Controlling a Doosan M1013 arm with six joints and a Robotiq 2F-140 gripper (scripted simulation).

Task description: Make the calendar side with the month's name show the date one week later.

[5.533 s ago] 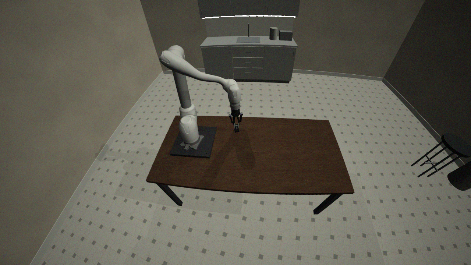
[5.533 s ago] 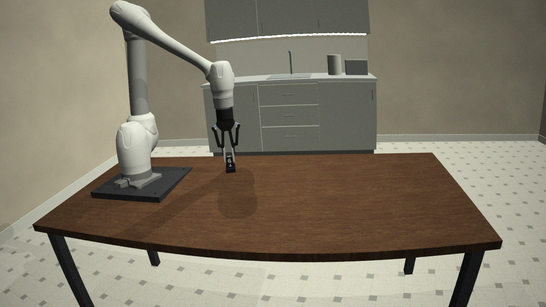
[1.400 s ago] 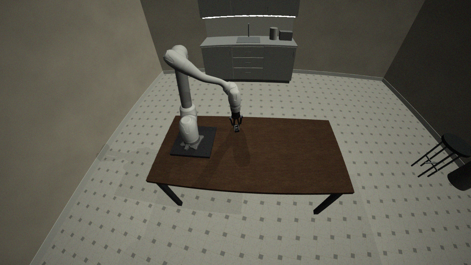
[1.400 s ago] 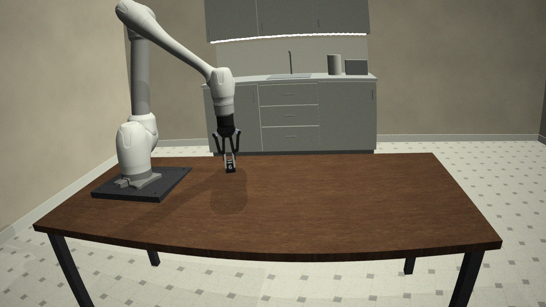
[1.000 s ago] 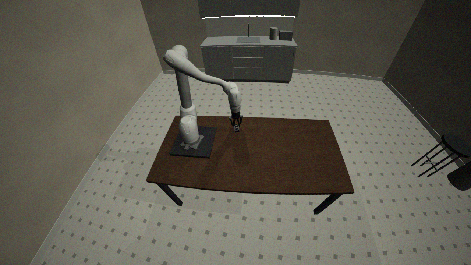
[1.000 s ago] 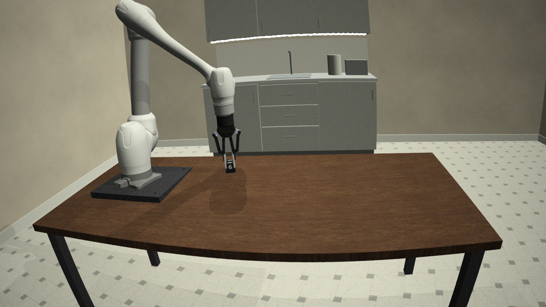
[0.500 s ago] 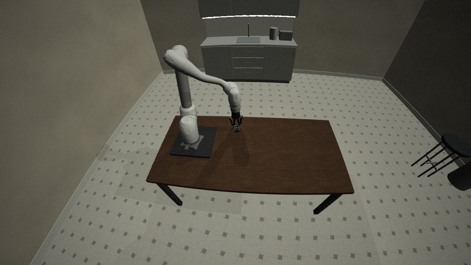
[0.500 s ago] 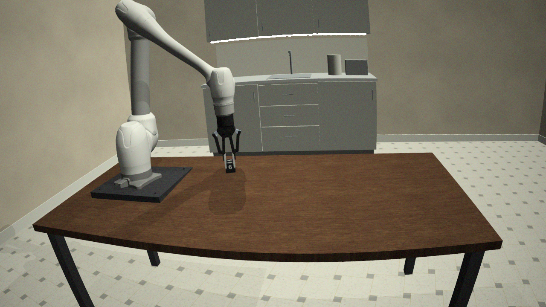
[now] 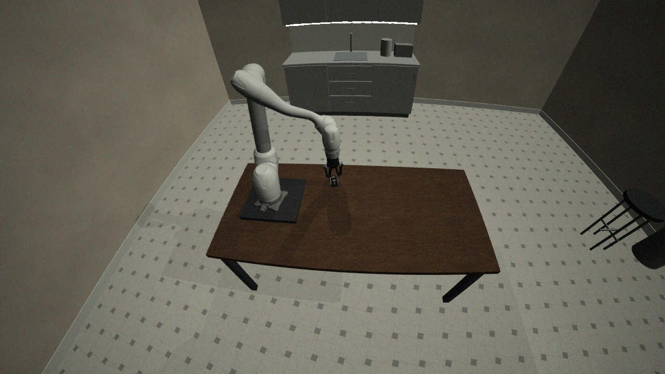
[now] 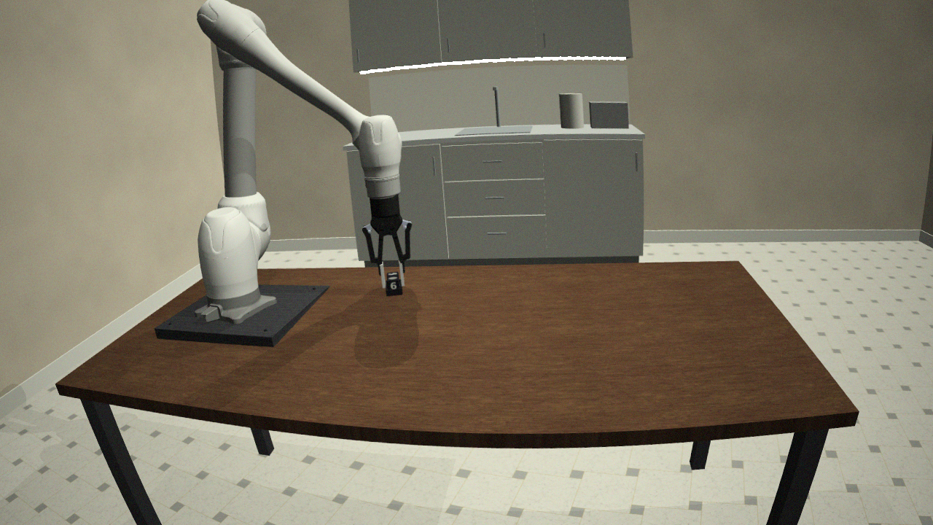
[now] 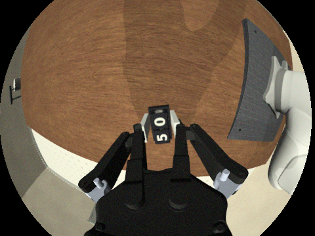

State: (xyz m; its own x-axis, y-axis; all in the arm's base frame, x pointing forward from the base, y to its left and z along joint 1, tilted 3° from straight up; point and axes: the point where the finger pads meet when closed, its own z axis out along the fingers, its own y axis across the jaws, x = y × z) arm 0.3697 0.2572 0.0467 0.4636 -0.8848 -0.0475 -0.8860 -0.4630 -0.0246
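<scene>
Now: hand 1 cm past the dark tray, 2 cm to the right of it and 4 cm above it.
</scene>
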